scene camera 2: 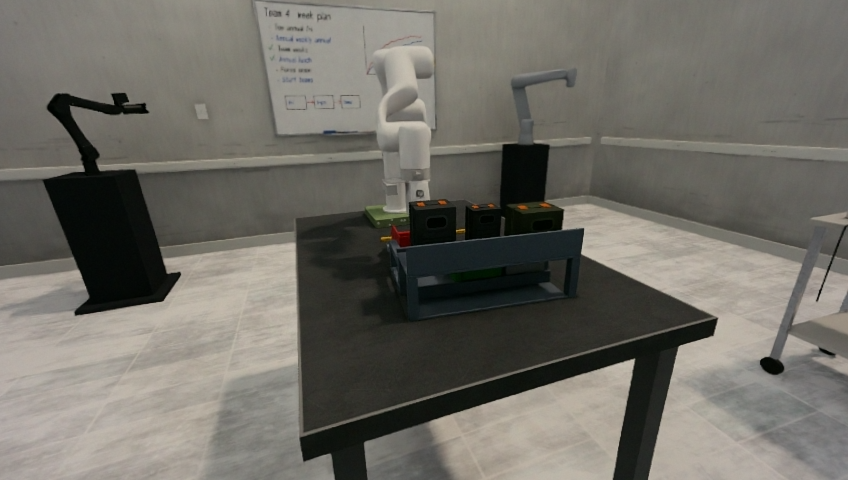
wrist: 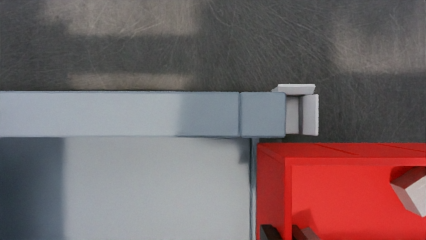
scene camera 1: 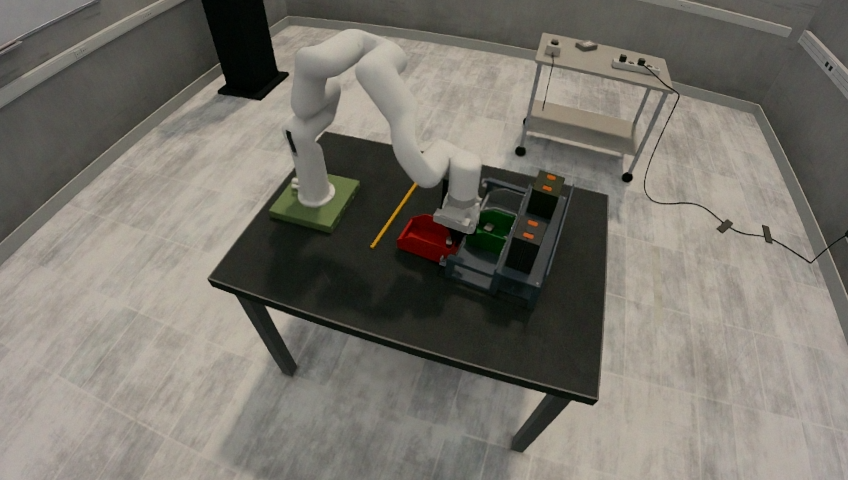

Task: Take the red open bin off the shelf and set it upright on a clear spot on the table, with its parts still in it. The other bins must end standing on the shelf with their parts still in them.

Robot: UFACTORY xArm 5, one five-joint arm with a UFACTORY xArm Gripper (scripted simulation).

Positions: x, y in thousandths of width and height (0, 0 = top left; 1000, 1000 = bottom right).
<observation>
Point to a red open bin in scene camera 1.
At 499, 495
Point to a green bin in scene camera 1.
583, 505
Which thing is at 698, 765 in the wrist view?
A red open bin.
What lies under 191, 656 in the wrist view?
A blue-grey shelf.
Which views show the blue-grey shelf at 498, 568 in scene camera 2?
Scene camera 2, the wrist view and scene camera 1: all of them.
</observation>
